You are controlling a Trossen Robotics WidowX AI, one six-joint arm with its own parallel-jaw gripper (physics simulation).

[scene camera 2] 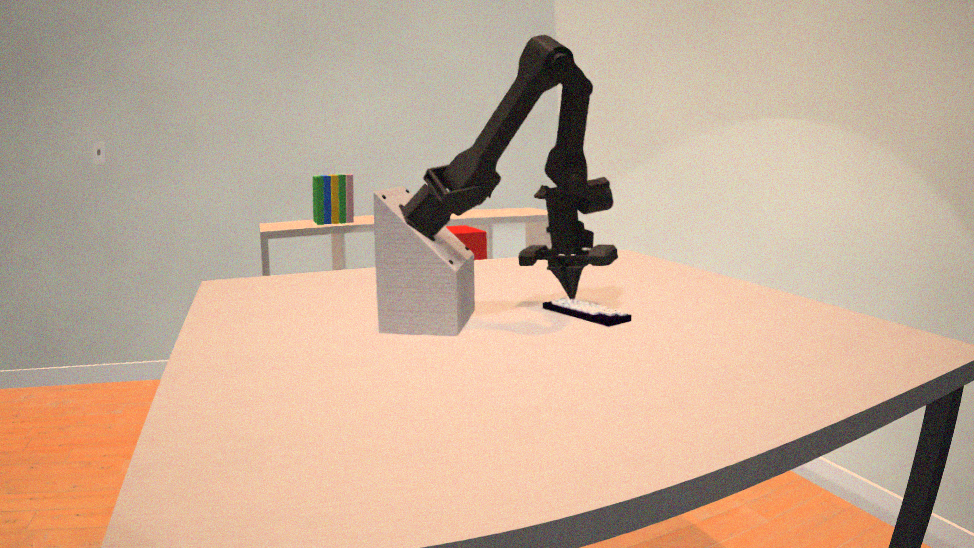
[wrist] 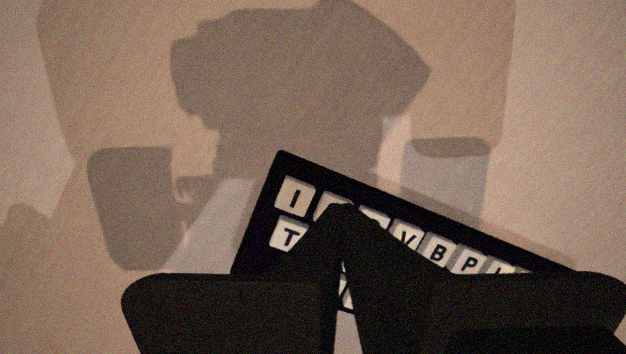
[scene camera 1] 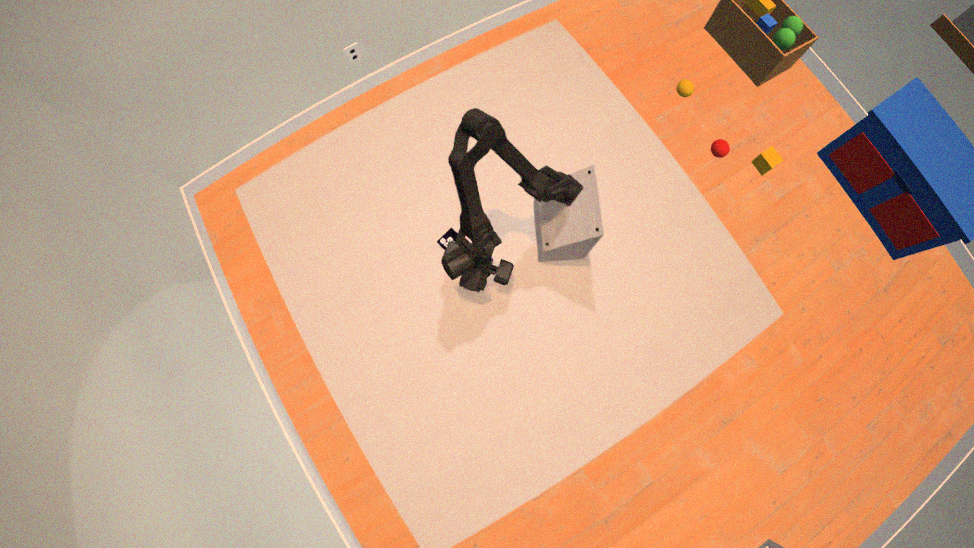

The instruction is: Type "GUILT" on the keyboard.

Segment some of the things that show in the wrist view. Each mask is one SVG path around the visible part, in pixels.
My gripper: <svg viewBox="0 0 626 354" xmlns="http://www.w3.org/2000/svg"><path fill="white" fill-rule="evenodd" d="M121 298L123 315L140 354L334 354L341 263L343 258L362 354L626 354L626 346L614 335L626 315L626 284L612 276L591 271L453 274L411 249L351 203L342 203L341 205L339 203L329 204L294 246L260 275L156 273L132 283L123 292Z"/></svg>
A black keyboard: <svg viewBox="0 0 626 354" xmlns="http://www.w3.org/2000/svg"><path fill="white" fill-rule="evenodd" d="M342 258L338 310L354 315ZM230 274L260 275L294 246L331 203L339 203L340 205L342 203L351 203L411 249L453 274L568 272L575 270L299 156L279 150L275 155L230 269Z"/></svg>
